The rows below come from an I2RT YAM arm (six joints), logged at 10 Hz.
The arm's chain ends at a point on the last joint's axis. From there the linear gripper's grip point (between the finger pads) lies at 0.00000 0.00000 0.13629 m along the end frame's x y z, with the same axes.
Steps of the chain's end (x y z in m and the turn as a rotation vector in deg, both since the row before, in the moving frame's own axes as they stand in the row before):
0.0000 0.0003 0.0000 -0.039 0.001 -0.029
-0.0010 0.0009 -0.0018 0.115 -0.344 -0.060
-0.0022 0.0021 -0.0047 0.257 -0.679 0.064
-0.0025 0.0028 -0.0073 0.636 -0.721 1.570
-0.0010 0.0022 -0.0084 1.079 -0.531 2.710
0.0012 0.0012 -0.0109 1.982 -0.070 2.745
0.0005 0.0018 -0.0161 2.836 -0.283 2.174
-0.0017 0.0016 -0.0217 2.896 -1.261 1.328
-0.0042 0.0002 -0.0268 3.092 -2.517 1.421
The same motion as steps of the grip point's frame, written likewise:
0.0000 0.0004 0.0000 -0.039 0.001 -0.029
-0.0018 0.0006 -0.0018 0.115 -0.344 -0.060
-0.0038 0.0015 -0.0047 0.257 -0.679 0.064
-0.0042 0.0013 -0.0073 0.636 -0.721 1.570
-0.0022 -0.0004 -0.0084 1.079 -0.531 2.710
0.0011 -0.0035 -0.0110 1.982 -0.070 2.745
0.0000 -0.0050 -0.0163 2.836 -0.283 2.174
-0.0046 -0.0053 -0.0219 2.896 -1.261 1.328
-0.0101 -0.0072 -0.0271 3.092 -2.517 1.421

